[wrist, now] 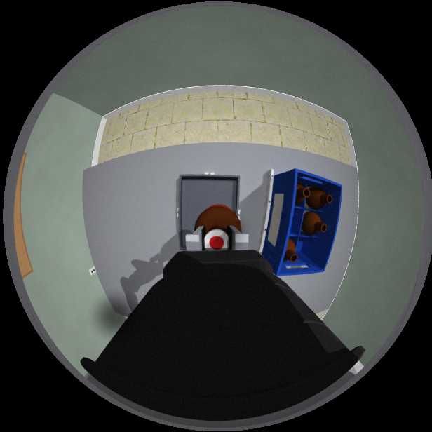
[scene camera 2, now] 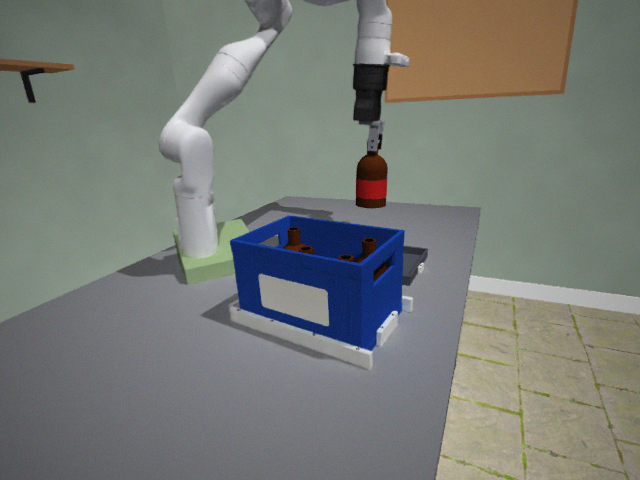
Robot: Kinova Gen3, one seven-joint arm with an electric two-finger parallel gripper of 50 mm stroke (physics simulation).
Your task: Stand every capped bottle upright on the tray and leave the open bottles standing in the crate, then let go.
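Frame: origin at the arm's base, x left, y back, z up, level; metres.
Where they show: gripper, fingertip midpoint: (scene camera 2: 374, 149); arm's base, link origin: (scene camera 2: 201, 248).
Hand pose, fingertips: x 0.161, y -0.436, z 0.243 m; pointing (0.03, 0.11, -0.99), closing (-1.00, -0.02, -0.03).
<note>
Each offset is from my fingertips to the centre of the thing. "pt": to the spot under its first point. Level surfaces: height alone.
My gripper (scene camera 2: 374, 138) (wrist: 216, 234) is shut on the neck of a capped brown bottle {dx -0.002, dy +0.006, dz -0.054 m} (scene camera 2: 371, 178) (wrist: 216, 220), which has a red label and a white cap with a red centre. The bottle hangs upright in the air. In the wrist view it overlaps the near part of the dark grey tray {pt dx +0.111, dy -0.078, dz -0.300 m} (scene camera 2: 413, 255) (wrist: 210, 176); no bottle shows standing on the visible part of the tray. The blue crate {dx -0.259, dy +0.028, dz -0.217 m} (scene camera 2: 341, 289) (wrist: 332, 220) holds several open brown bottles {dx -0.205, dy +0.113, dz -0.219 m} (scene camera 2: 294, 236) (wrist: 314, 223), standing in its compartments. In scene camera 2 its front wall hides their lower parts.
White rails {dx -0.358, dy +0.039, dz -0.290 m} (scene camera 2: 299, 333) (wrist: 267, 210) stand along the crate's base. The crate stands beside the tray, its walls rising well above the tray's low rim. The robot's base is on a green block (scene camera 2: 209, 271). The grey table {dz -0.305 m} (scene camera 2: 206, 387) (wrist: 130, 200) ends at the tiled floor.
</note>
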